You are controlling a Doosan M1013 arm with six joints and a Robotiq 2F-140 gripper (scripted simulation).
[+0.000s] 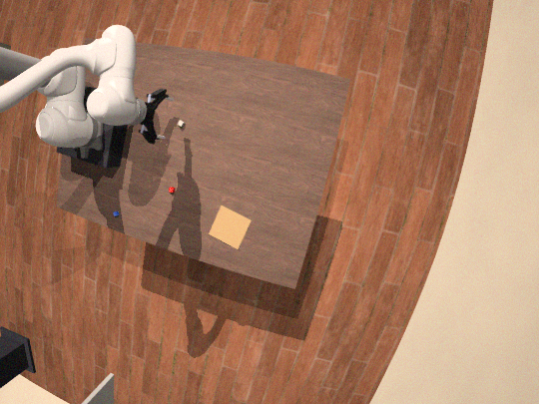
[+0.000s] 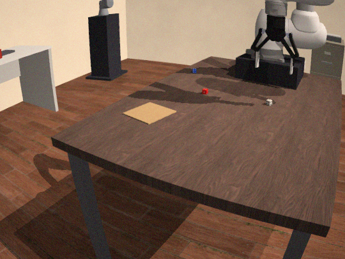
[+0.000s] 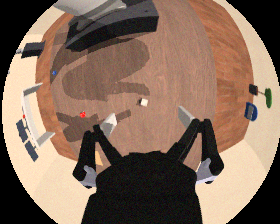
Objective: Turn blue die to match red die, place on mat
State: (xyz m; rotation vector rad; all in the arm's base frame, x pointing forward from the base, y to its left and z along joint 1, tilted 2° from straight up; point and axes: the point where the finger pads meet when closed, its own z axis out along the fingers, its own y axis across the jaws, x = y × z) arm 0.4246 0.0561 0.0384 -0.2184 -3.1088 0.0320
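Right now the blue die is 31 cm behind my hand, 44 cm to the right of it and 15 cm below it. Also, from my hand: white die: 1 cm to the right, 15 cm below; tan mat: 25 cm ahead, 42 cm to the right, 16 cm below; red die: 2 cm behind, 30 cm to the right, 15 cm below.
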